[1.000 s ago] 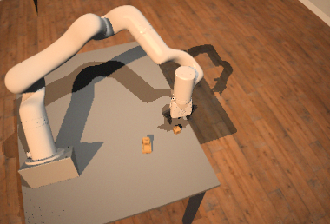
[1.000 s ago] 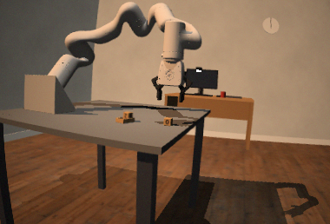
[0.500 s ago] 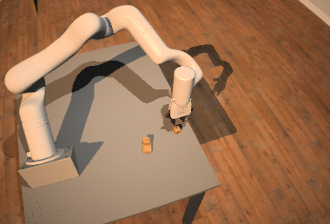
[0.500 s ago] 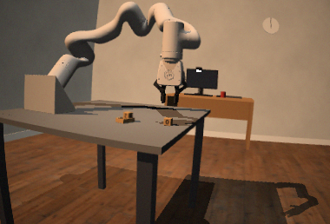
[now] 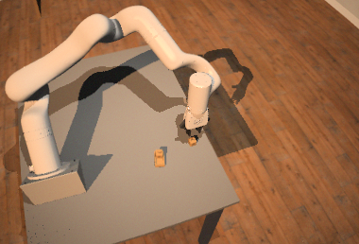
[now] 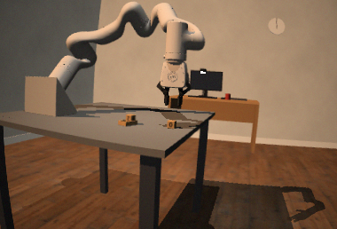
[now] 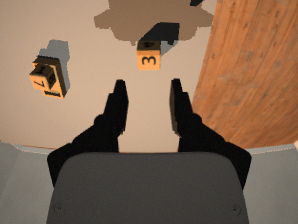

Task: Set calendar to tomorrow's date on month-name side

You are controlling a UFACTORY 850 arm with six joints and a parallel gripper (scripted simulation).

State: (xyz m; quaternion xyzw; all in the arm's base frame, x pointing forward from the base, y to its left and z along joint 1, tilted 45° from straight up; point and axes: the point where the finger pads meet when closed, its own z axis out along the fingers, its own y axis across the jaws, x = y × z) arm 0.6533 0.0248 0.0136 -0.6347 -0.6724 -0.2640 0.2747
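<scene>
My gripper is now 9 cm above the orange cube. From my hand the other things lie so: calendar cube 17 cm behind, 8 cm below, 3 cm to the right; orange tray 17 cm behind, 10 cm below, 4 cm to the right.
</scene>
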